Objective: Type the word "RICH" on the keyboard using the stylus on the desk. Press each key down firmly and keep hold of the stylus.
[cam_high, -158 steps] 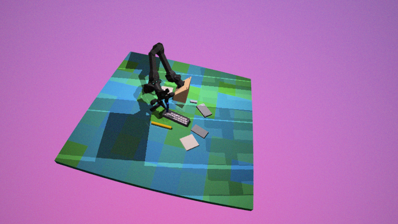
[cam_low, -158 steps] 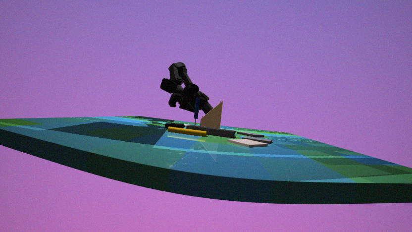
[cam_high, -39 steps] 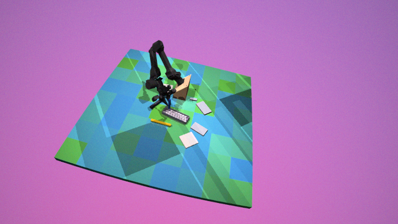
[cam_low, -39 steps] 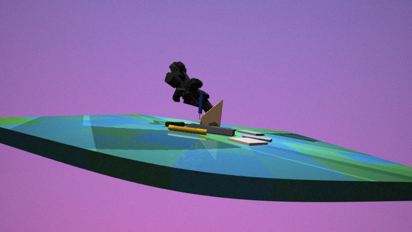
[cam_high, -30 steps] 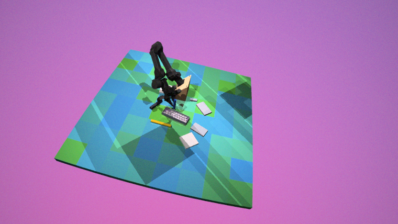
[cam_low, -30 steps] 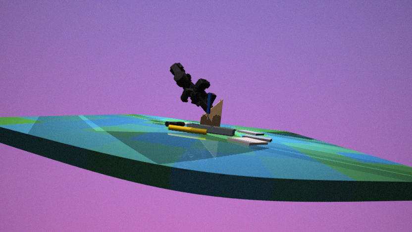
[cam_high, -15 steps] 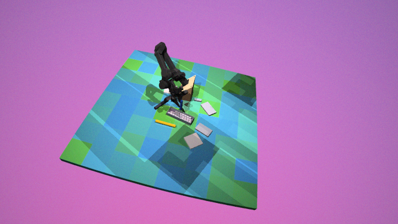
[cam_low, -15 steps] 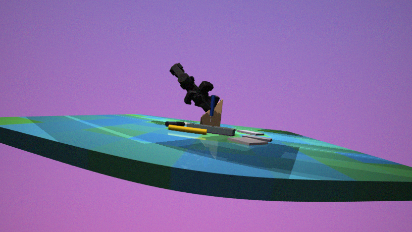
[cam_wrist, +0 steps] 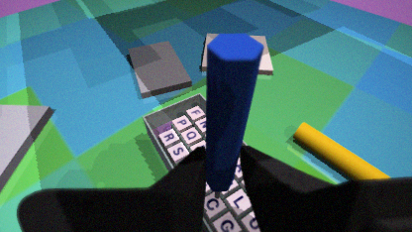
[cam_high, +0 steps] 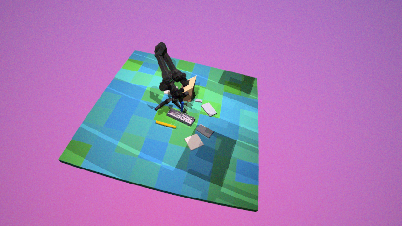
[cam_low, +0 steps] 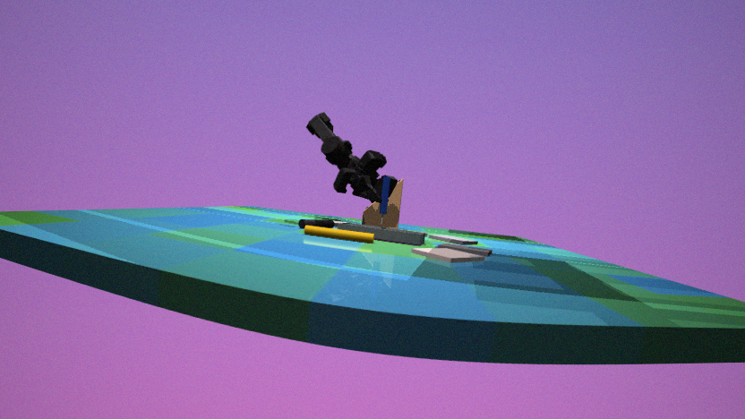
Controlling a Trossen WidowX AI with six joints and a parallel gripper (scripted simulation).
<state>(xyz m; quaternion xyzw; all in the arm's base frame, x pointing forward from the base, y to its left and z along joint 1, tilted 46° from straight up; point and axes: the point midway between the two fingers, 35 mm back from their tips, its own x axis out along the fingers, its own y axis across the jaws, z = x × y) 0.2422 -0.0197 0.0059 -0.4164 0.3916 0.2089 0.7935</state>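
The stylus lies 20 mm below my gripper tip. From my gripper tip the other things lie so: yellow bar 110 mm ahead, 100 mm to the right, 80 mm below.
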